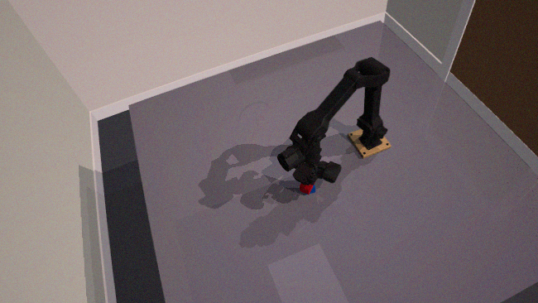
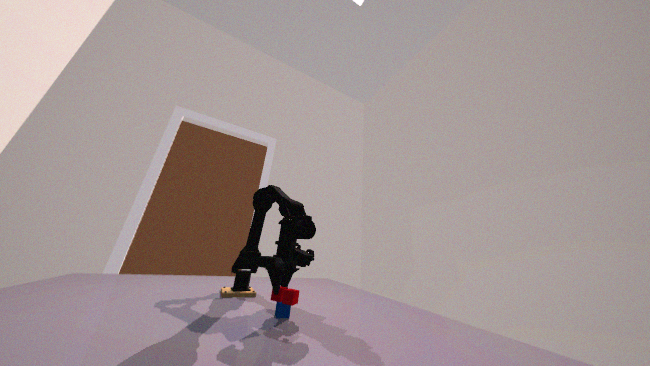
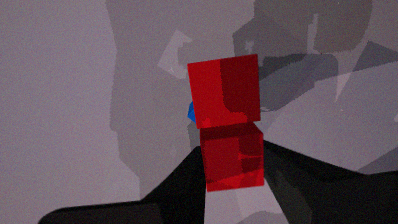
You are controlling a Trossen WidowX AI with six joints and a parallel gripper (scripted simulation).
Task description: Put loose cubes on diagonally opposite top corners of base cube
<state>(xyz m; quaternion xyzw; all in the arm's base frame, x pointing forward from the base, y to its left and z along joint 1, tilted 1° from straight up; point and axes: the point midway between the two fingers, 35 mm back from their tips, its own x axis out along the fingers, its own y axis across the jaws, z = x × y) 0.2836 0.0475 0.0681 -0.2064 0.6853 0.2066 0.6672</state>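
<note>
Right now the blue base cube is 10 mm ahead of my gripper tip, 10 mm to the left of it and 40 mm below it.
</note>
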